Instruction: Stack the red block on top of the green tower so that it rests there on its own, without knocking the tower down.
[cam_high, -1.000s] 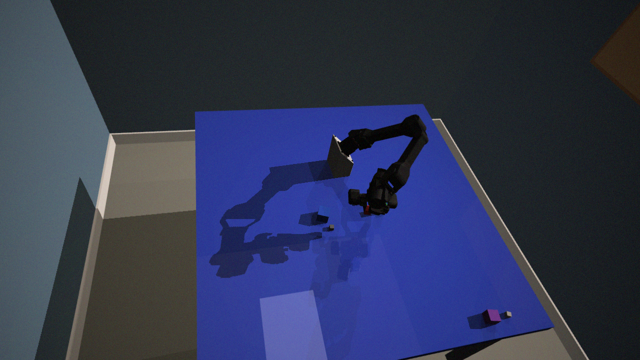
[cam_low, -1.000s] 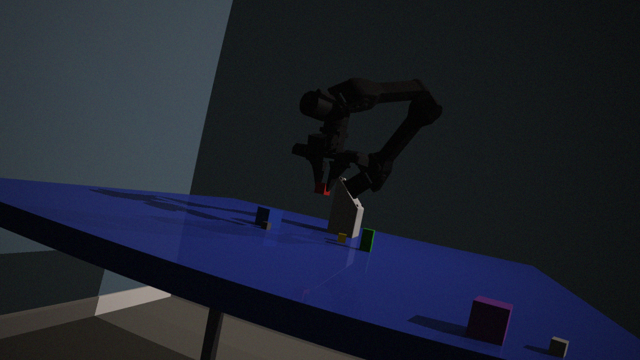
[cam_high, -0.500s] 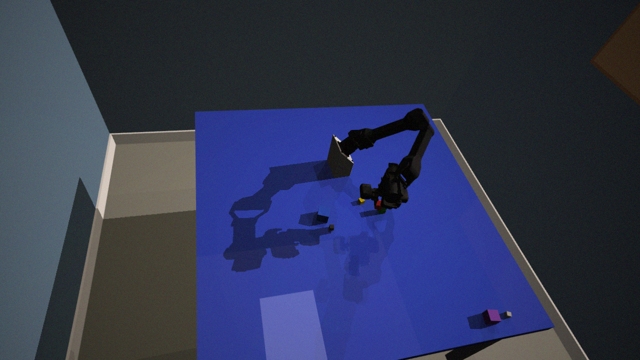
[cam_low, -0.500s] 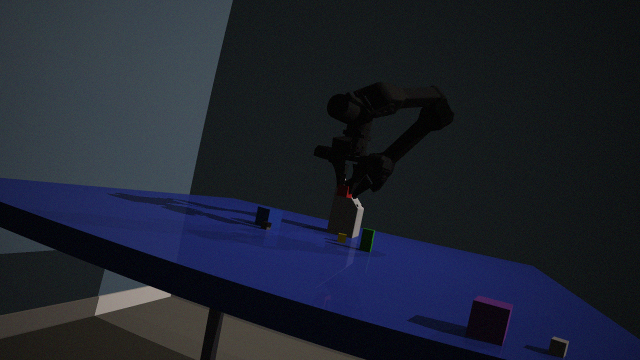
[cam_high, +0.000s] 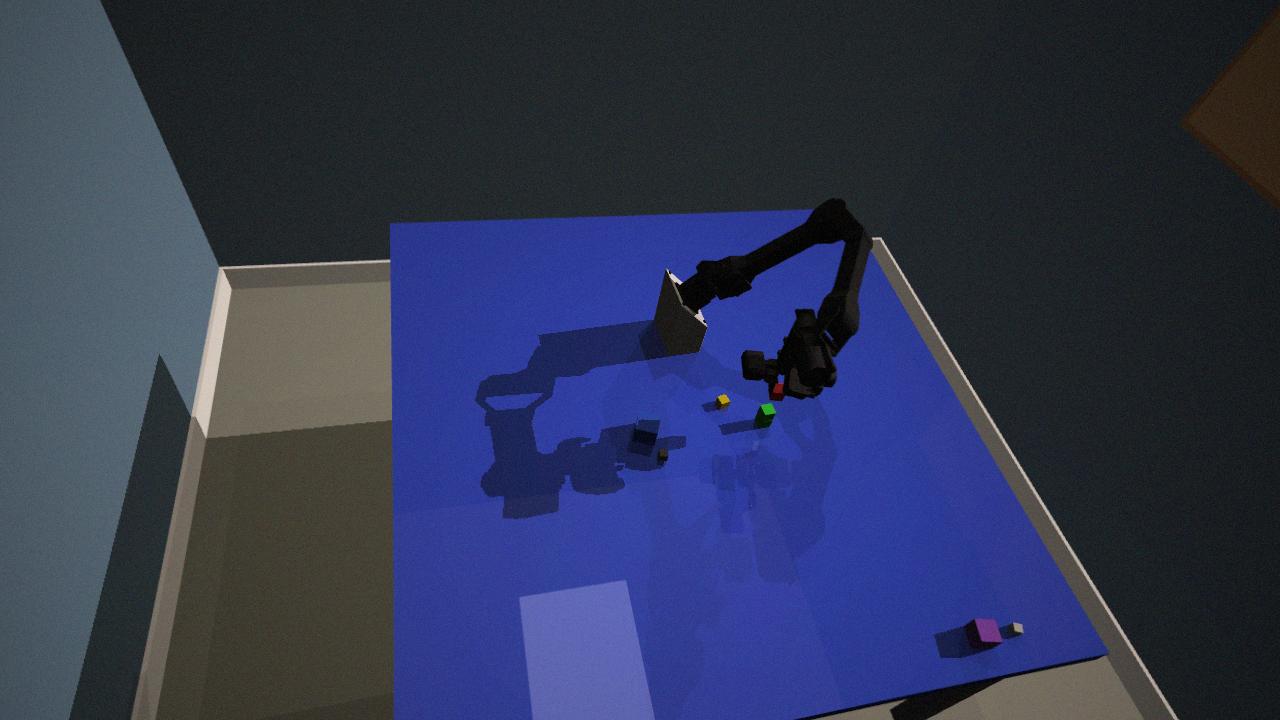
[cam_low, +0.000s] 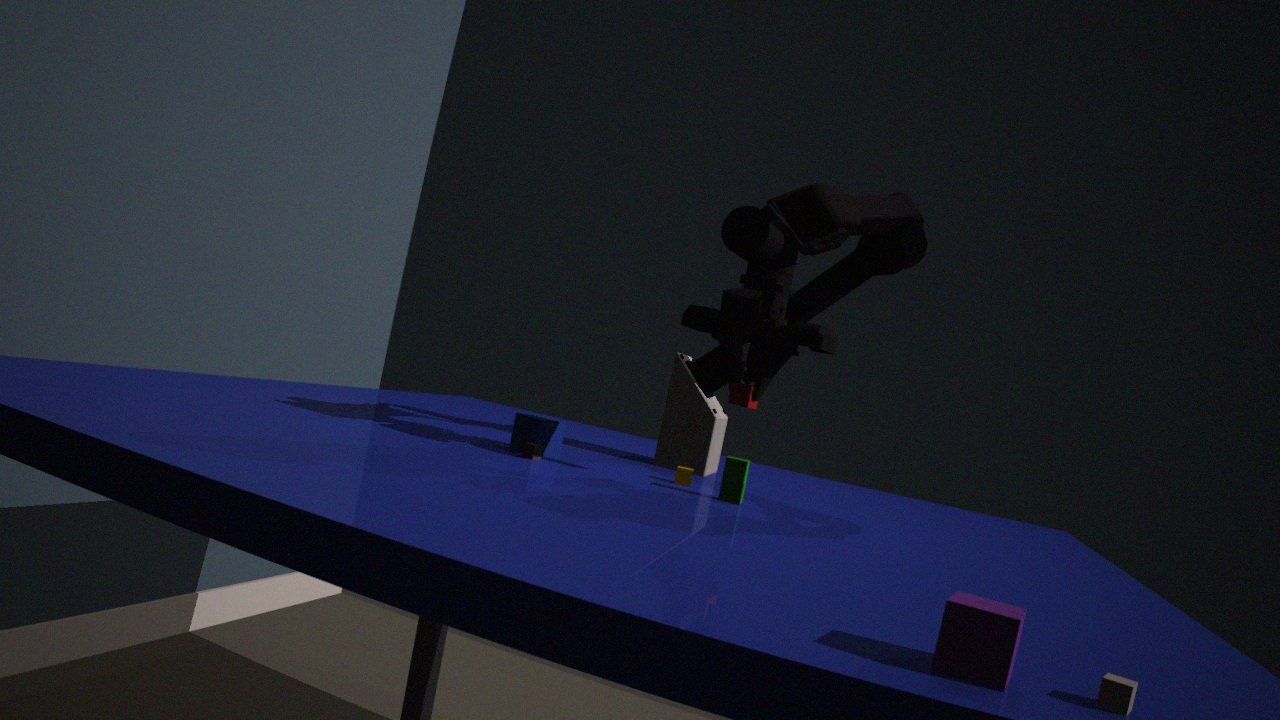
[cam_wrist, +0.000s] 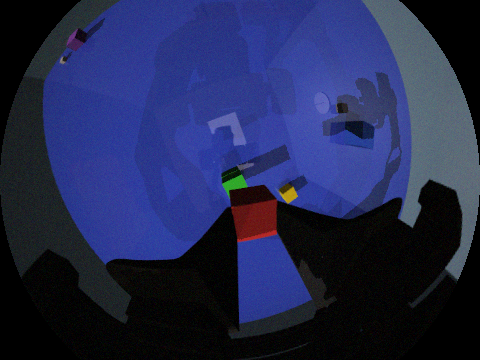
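Right now my gripper tip is 12 cm above the small yellow block, 7 cm past it and 6 cm to the left of it. From my gripper tip the other things lie so: tiny grey cube (24 cm to the right, 12 cm below, 2 cm ahead); blue block (26 cm to the right, 10 cm below, 4 cm behind); red block (right at my gripper tip).
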